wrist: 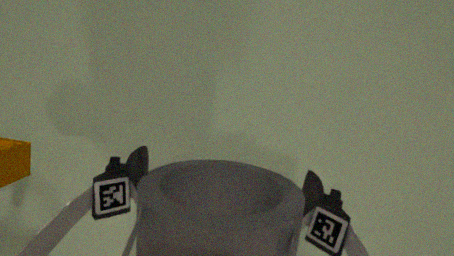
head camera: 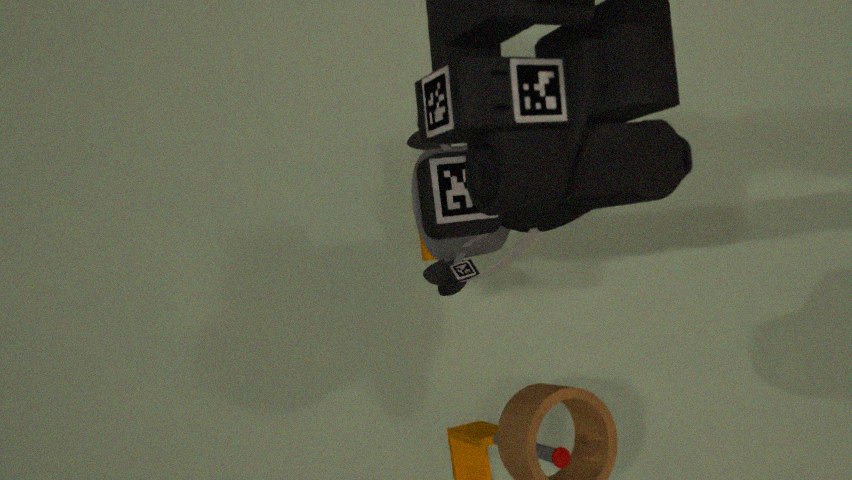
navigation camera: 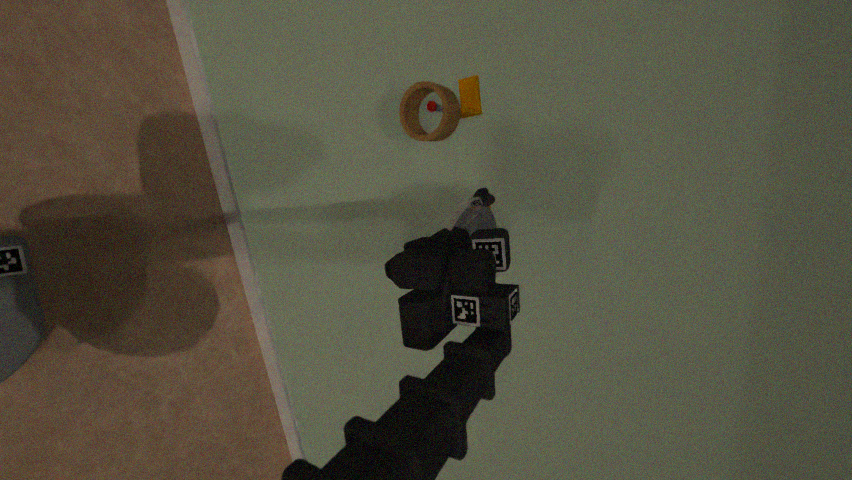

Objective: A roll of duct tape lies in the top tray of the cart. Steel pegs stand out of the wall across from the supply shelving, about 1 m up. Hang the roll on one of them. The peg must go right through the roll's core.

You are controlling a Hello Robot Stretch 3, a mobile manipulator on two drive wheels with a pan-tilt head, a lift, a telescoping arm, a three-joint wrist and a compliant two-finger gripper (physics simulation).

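Frame: origin at the robot's base, x ahead, y left, z up, level; metres.
Seen in the pictures: gripper, fingertip midpoint: (wrist: pixel 223 176).
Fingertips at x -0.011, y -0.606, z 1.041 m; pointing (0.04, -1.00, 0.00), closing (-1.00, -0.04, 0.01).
Pixels of each thing's top centre, then the offset from my fingertips to it. "pt": a spot on its surface instead. Level surfaces: height alone.
- grey duct tape roll, middle of its top: (wrist: pixel 225 178) (head camera: pixel 432 204) (navigation camera: pixel 489 234) dx -0.003, dy +0.034, dz +0.012 m
- orange peg mount, middle of its top: (head camera: pixel 453 212) dx +0.005, dy +0.005, dz -0.023 m
- second peg, surface spot: (head camera: pixel 548 453) (navigation camera: pixel 437 108) pt dx +0.212, dy +0.107, dz -0.038 m
- brown roll, middle of its top: (head camera: pixel 512 451) (navigation camera: pixel 454 107) dx +0.219, dy +0.066, dz -0.028 m
- brown roll's orange mount, surface spot: (head camera: pixel 469 456) (navigation camera: pixel 470 99) pt dx +0.260, dy -0.046, dz -0.042 m
- brown floor, its level: dz -1.041 m
My gripper (head camera: pixel 435 208) (wrist: pixel 223 176) is shut on the grey duct tape roll (head camera: pixel 441 245) (navigation camera: pixel 478 219) (wrist: pixel 220 215), one fingertip on each side of it, close to the green wall (head camera: pixel 178 119) (navigation camera: pixel 685 238) (wrist: pixel 350 75). An orange peg mount (head camera: pixel 426 250) shows partly behind the roll in the head view. Its peg is hidden, so I cannot tell whether it goes through the core. A second peg (head camera: pixel 548 453) (navigation camera: pixel 432 106) with a red tip stands to the side and goes through a brown roll (head camera: pixel 517 429) (navigation camera: pixel 450 122).
The brown roll's orange mount (head camera: pixel 469 456) (navigation camera: pixel 469 98) (wrist: pixel 15 162) is on the wall beside my gripper. My black arm (navigation camera: pixel 405 417) reaches up along the wall. A pale baseboard (navigation camera: pixel 256 298) borders the brown floor (navigation camera: pixel 89 417). Part of my base (navigation camera: pixel 17 316) shows at the left edge.
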